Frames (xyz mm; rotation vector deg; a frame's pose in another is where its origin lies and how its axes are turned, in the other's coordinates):
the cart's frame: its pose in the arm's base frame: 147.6 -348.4 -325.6 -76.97 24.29 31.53
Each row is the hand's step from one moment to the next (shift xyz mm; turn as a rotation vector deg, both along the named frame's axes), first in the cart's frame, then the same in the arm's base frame.
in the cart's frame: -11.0 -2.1 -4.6 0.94 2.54 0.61
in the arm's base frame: -7.4 -6.2 7.2 -0.78 1.06 -2.45
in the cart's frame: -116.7 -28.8 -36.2 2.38 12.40 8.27
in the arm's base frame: -75.4 -54.4 84.3 -5.71 10.08 -9.68
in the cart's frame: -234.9 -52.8 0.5 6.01 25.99 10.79
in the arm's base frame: -156.7 -36.8 179.1 -10.98 14.82 -22.09
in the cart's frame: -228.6 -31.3 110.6 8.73 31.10 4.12
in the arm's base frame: -167.2 75.1 178.5 -11.69 9.29 -28.94
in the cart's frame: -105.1 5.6 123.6 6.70 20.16 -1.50
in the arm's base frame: -90.6 108.7 79.6 -6.64 2.06 -20.13
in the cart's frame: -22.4 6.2 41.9 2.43 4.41 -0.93
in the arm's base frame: -22.7 39.1 15.9 -0.67 -0.02 -5.08
